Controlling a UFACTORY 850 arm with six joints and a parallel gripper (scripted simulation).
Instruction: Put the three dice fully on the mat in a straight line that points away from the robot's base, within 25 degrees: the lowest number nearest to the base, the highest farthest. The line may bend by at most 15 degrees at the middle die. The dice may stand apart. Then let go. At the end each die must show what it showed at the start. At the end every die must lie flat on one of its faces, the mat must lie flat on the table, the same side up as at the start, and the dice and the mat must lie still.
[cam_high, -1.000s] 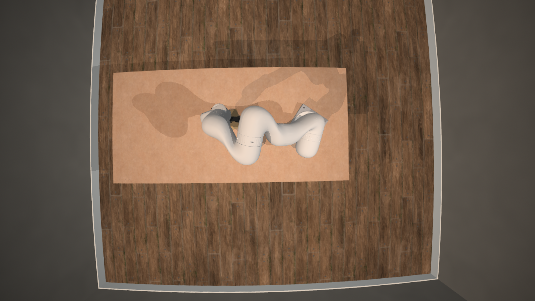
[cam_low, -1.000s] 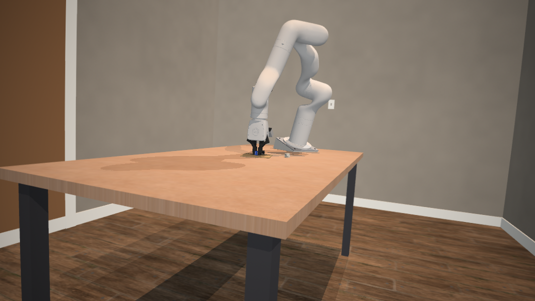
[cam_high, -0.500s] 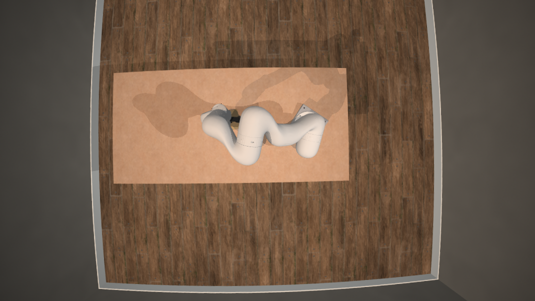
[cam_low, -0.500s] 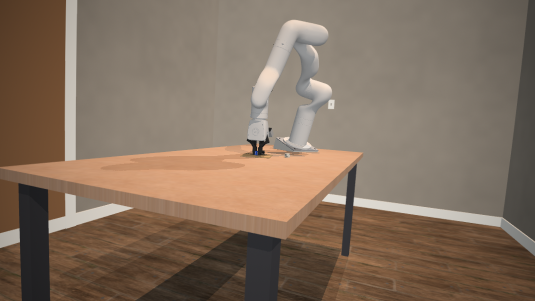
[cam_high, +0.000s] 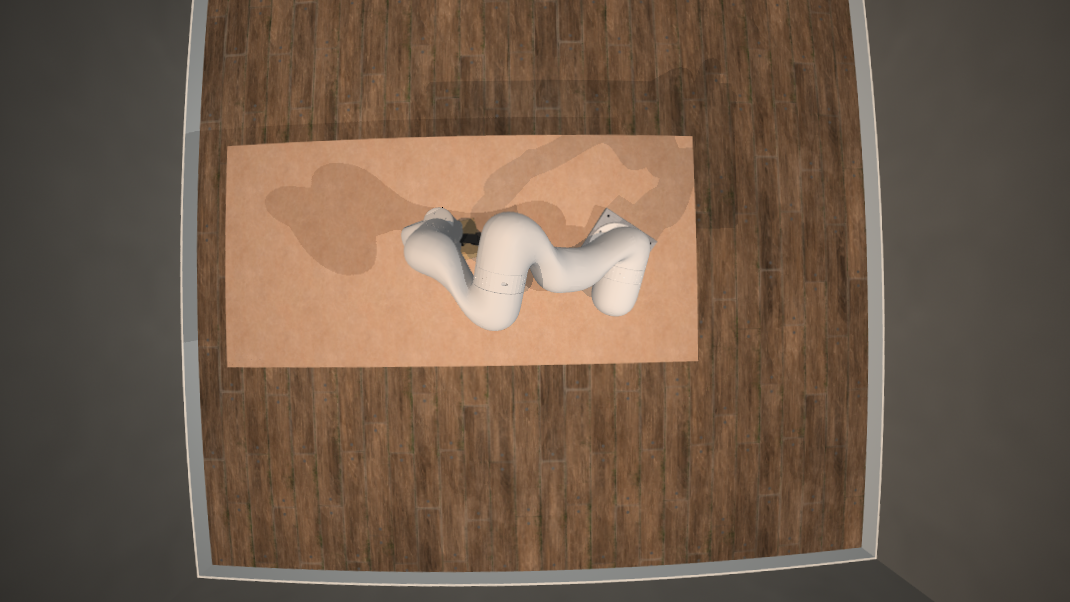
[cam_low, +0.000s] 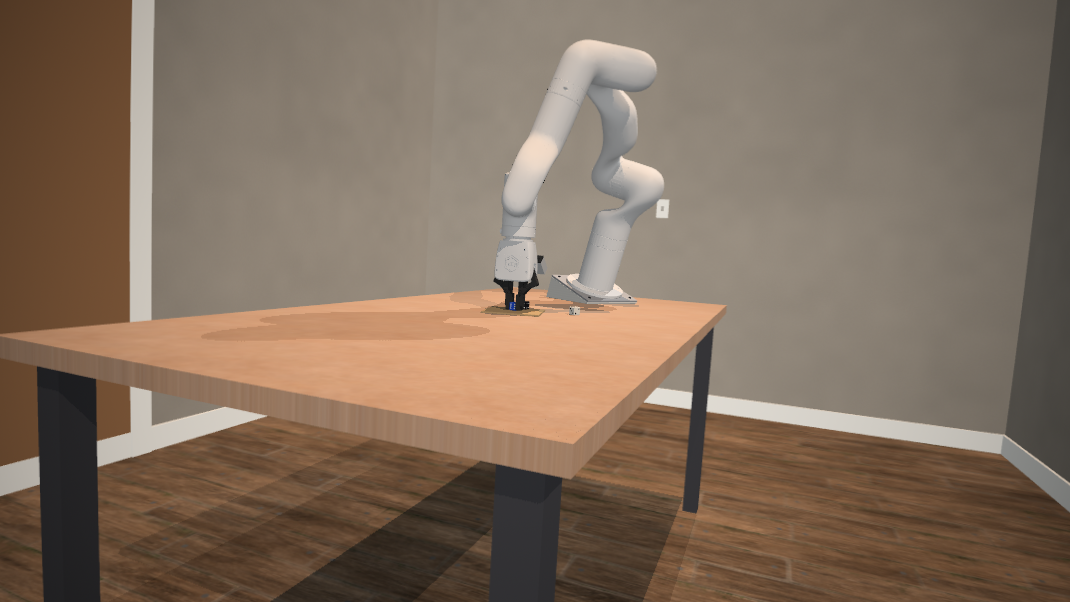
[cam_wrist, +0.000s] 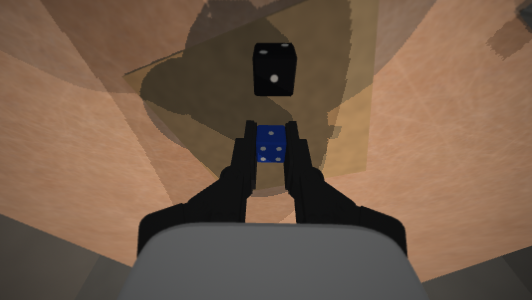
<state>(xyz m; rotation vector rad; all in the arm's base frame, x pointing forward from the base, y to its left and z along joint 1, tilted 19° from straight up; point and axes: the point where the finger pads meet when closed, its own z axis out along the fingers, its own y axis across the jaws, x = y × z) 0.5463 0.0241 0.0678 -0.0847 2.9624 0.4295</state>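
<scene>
Right now the blue die is 10 mm below my hand. From my hand the other things lie so: black die: 50 mm behind, 10 mm below; white die: 90 mm behind, 120 mm to the left, 20 mm below; mat: 20 mm below.
</scene>
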